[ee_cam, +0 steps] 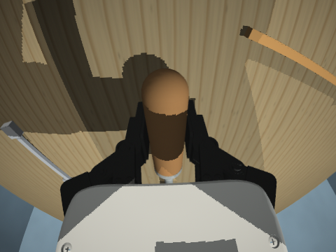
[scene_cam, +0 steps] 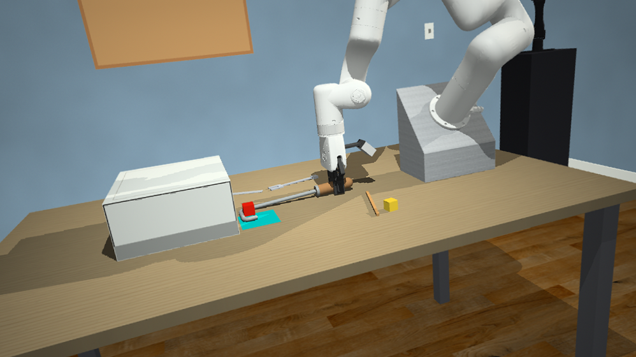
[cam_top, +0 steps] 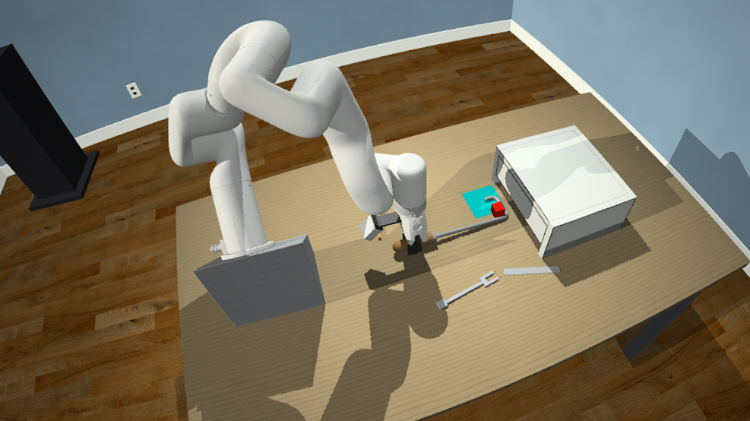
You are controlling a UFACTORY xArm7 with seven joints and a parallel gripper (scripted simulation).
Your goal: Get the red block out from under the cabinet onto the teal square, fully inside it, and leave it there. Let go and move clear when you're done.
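My hand is 60 mm past the thin wooden stick, 130 mm to the right of it and 20 mm above it. The rest, counted from my hand: yellow cube (90 mm behind, 190 mm to the left, 10 mm below); then grey forked tool (100 mm ahead, 160 mm to the right, 20 mm below); then hooked tool with wooden handle (120 mm ahead, 50 mm to the left, 10 mm below).
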